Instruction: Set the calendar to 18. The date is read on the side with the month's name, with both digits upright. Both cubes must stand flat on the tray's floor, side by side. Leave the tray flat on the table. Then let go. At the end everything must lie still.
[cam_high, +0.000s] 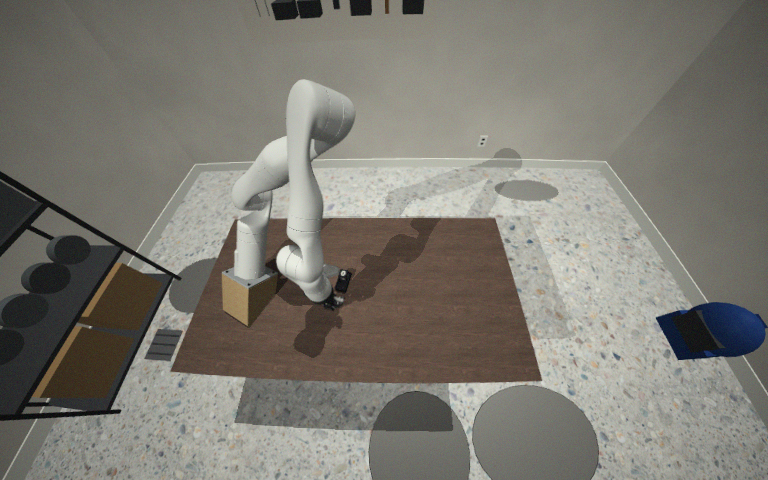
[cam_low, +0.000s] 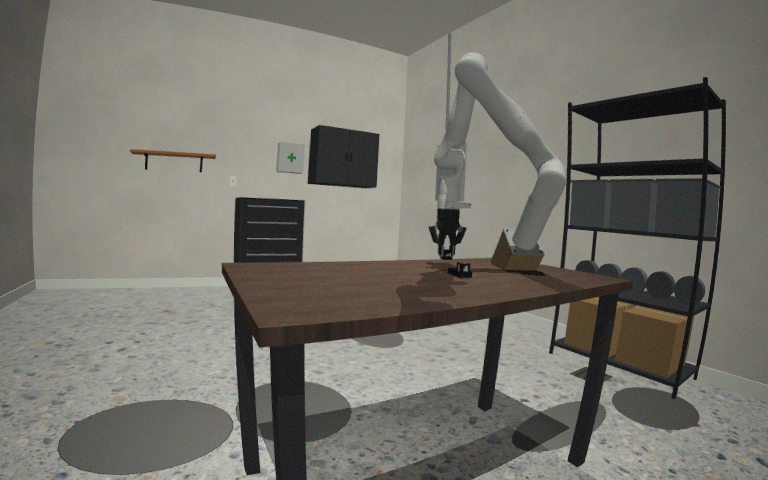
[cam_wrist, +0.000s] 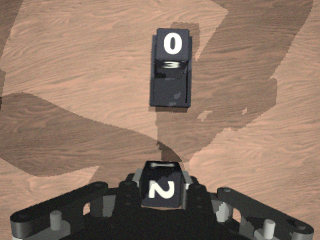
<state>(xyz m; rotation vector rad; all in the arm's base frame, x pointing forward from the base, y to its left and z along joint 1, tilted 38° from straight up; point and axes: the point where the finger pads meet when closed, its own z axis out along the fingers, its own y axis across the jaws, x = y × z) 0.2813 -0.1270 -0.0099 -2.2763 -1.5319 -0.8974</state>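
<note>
My gripper is now 10 cm to the right of the black calendar tray, 5 cm above it and 3 cm short of it.
</note>
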